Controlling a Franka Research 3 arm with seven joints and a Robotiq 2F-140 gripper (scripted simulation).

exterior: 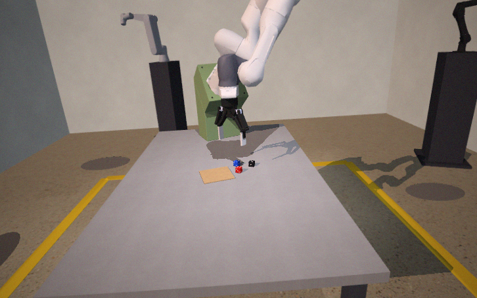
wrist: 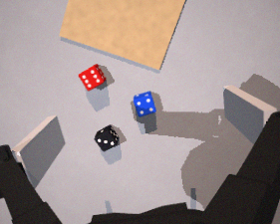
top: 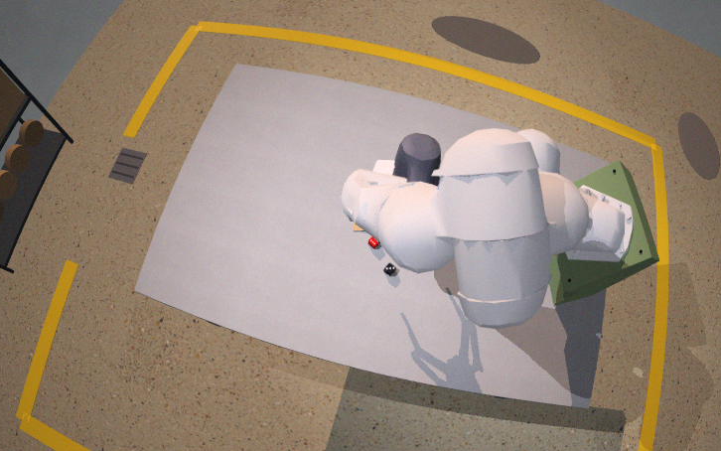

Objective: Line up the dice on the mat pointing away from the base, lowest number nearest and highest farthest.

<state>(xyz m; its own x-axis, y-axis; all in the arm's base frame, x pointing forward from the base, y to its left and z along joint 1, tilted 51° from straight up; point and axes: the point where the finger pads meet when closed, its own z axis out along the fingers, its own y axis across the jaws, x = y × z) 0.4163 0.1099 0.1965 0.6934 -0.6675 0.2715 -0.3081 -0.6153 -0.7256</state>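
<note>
Right now my hand is 2 cm past the blue die, 1 cm to the right of it and 13 cm above it. Round my hand: red die: 5 cm ahead, 4 cm to the left, 13 cm below; tan mat: 10 cm ahead, 5 cm to the right, 14 cm below; black die: 4 cm behind, 8 cm to the left, 13 cm below.
</note>
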